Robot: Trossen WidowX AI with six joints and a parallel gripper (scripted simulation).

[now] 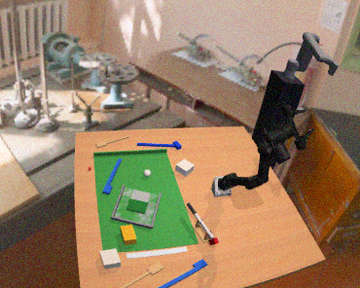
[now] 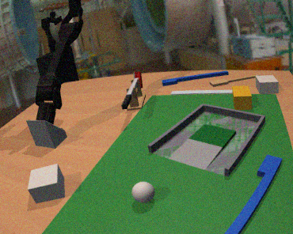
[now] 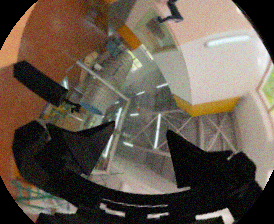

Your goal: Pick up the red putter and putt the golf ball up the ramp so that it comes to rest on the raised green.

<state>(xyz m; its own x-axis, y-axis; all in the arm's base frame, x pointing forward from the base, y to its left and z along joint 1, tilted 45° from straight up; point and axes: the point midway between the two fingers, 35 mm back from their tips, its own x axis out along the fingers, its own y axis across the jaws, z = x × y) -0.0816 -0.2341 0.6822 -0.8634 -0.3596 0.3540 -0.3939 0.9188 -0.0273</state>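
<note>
Right now the wooden stand is 69 cm below my gripper tip, 32 cm ahead of it and 3 cm to the right of it. Also, from my gripper tip: white golf ball: 70 cm below, 54 cm ahead, 48 cm to the right; then yellow block: 70 cm below, 70 cm ahead, 5 cm to the right; then white bar: 73 cm below, 57 cm ahead, 6 cm to the left.
</note>
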